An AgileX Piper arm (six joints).
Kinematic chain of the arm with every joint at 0, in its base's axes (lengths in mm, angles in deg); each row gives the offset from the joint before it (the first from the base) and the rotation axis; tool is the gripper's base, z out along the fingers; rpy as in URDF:
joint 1: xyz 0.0 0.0 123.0 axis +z
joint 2: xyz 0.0 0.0 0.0 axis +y
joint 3: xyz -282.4 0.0 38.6 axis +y
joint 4: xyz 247.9 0.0 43.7 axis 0.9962 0 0.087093
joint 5: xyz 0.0 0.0 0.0 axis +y
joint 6: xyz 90.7 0.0 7.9 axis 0.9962 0 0.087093
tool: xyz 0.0 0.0 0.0 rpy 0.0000 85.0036 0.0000
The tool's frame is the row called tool.
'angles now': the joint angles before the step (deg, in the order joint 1, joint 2, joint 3, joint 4, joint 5, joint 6). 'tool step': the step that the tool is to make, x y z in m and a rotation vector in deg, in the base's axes. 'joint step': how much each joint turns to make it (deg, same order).
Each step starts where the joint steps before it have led.
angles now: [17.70, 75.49, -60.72, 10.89, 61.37, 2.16]
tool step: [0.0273, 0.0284, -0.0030, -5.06, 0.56, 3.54]
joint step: [5.36, 8.04, -7.38, -5.64, 1.25, 3.16]
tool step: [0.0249, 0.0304, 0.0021, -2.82, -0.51, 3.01]
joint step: [4.12, 7.34, -8.68, -3.38, 1.97, 1.88]
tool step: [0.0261, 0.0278, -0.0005, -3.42, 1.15, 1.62]
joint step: [2.74, 8.21, -10.40, -2.91, 4.83, 1.62]
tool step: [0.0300, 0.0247, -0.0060, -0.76, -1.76, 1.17]
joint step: [1.29, 7.85, -9.51, -1.63, 0.55, 0.28]
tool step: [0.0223, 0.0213, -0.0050, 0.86, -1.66, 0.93]
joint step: [0.93, 6.22, -8.19, -0.14, 0.10, 0.00]
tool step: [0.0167, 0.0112, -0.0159, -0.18, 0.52, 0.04]
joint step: [0.05, 5.03, -4.60, 0.12, 0.11, 0.00]
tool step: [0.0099, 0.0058, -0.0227, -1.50, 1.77, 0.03]
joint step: [0.02, 3.81, -1.50, -0.33, -0.01, 0.02]
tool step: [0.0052, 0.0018, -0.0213, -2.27, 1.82, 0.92]
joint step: [-0.01, 2.67, -0.01, -0.77, 0.04, -0.86]
